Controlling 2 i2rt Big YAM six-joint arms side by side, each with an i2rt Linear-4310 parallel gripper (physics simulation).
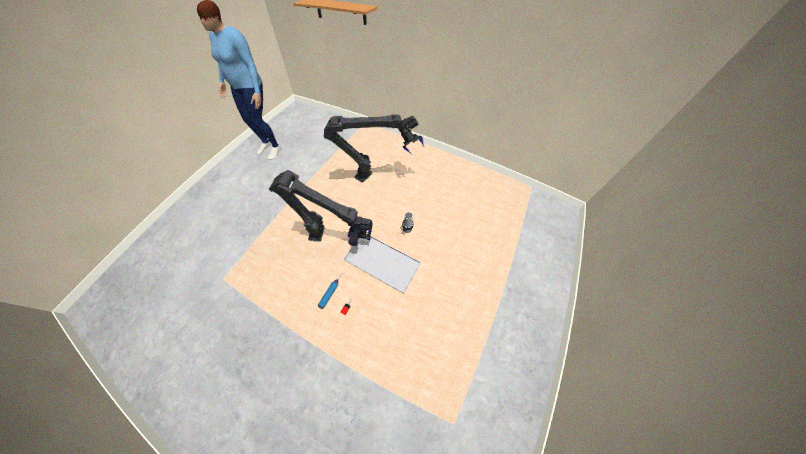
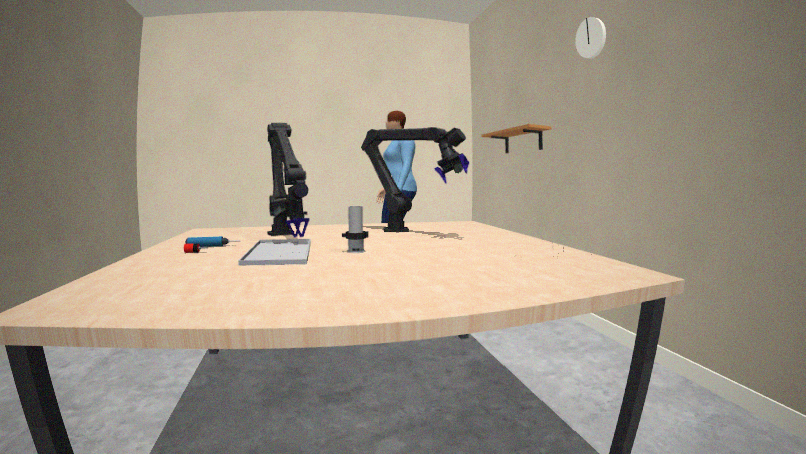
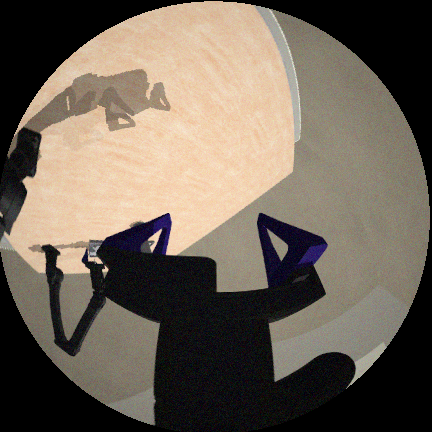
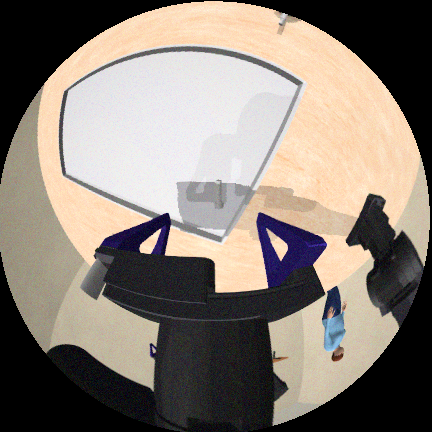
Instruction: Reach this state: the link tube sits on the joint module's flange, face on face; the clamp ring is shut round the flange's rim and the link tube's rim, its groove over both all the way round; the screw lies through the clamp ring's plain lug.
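Pixels of known places: left gripper, fingertip midpoint: [image 1: 418, 151] [image 2: 455, 178] [image 3: 213, 217] [image 4: 154, 342]; right gripper, fingertip midpoint: [image 1: 362, 238] [image 2: 298, 237] [image 3: 94, 248] [image 4: 213, 216]; left arm's base, link origin: [image 1: 363, 175] [image 2: 396, 231]; right arm's base, link origin: [image 1: 316, 233] [image 2: 280, 234] [image 3: 50, 249] [image 4: 365, 219].
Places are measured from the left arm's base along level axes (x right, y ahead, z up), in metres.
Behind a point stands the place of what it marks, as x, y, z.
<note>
The grey link tube [image 2: 355, 218] {0.183, 0.559, 0.121} [image 4: 94, 278] {0.207, 0.524, 0.117} stands upright over the joint module [image 2: 355, 246] {0.185, 0.562, 0.023}. The black clamp ring [image 2: 355, 235] {0.184, 0.570, 0.063} goes round the stack where they meet; whether it is fully shut and its groove is over both rims is too small to tell. The screw [image 4: 219, 194] {0.442, 0.359, 0.010} lies in the grey tray [image 1: 389, 265] {0.459, 0.593, 0.004} [image 2: 270, 253] {0.488, 0.584, 0.004} [image 4: 125, 125] {0.474, 0.499, 0.004}, near its corner, in the arm's shadow. My right gripper [image 4: 213, 216] {0.423, 0.355, 0.027} [image 2: 297, 234] {0.423, 0.355, 0.027} is open and empty, low above that corner, close to the screw. My left gripper [image 3: 213, 217] {-0.224, 0.322, 0.261} [image 1: 415, 147] {-0.224, 0.322, 0.261} [image 2: 452, 174] {-0.224, 0.322, 0.261} is open and empty, high above the table, far from the parts.
A blue screwdriver [image 1: 328, 294] {0.815, 0.432, 0.039} [image 2: 205, 241] {0.807, 0.443, 0.025} and a short red-and-black driver [image 1: 345, 309] {0.819, 0.562, 0.032} [image 2: 191, 248] {0.810, 0.572, 0.019} lie beside the tray on the table [image 1: 439, 338] {0.641, 1.064, 0.000} [image 2: 394, 293] {0.085, 1.051, 0.000}. A person [image 1: 236, 62] [image 2: 399, 163] stands behind the arms. A wall shelf [image 1: 335, 6] [image 2: 516, 131] hangs beyond the table.
</note>
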